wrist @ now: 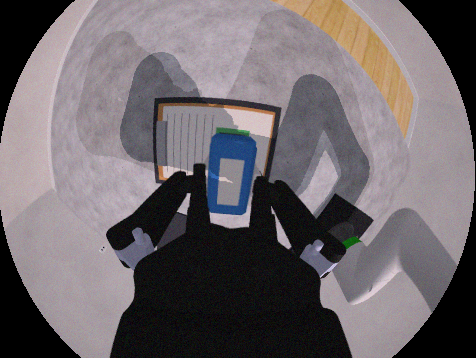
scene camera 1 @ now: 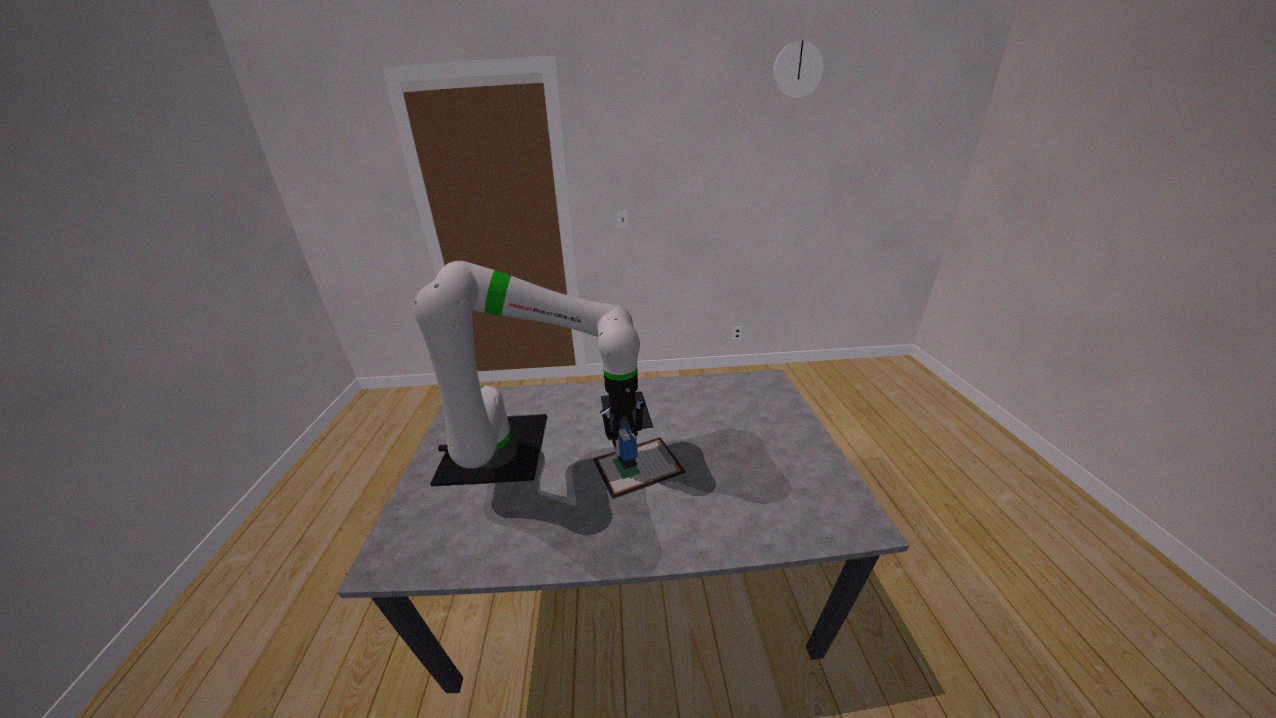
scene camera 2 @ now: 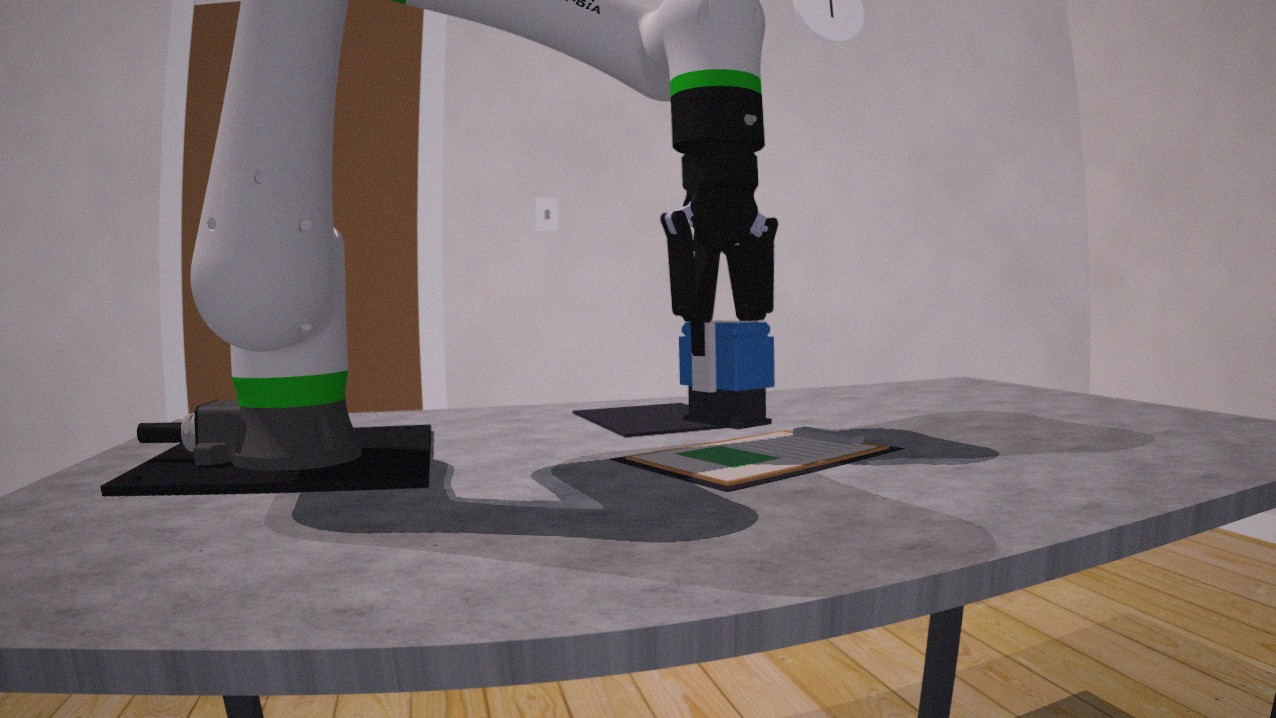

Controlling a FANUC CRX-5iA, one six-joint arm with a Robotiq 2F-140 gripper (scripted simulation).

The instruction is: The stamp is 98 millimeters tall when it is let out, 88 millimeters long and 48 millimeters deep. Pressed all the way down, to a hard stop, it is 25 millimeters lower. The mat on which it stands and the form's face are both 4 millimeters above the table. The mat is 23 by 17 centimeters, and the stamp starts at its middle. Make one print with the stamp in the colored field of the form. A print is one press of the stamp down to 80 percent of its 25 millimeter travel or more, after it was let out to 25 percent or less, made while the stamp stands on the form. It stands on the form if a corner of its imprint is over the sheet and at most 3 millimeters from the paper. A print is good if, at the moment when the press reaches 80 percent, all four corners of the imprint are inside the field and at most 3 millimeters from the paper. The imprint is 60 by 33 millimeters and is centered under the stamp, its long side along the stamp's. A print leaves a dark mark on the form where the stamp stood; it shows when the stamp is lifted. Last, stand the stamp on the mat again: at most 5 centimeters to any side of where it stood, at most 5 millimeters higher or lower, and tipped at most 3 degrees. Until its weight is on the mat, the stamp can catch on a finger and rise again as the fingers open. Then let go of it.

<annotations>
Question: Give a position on a dark mat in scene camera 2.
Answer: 645, 420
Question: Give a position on a form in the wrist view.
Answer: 183, 127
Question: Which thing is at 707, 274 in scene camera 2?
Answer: My gripper.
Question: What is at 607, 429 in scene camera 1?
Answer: My gripper.
</annotations>
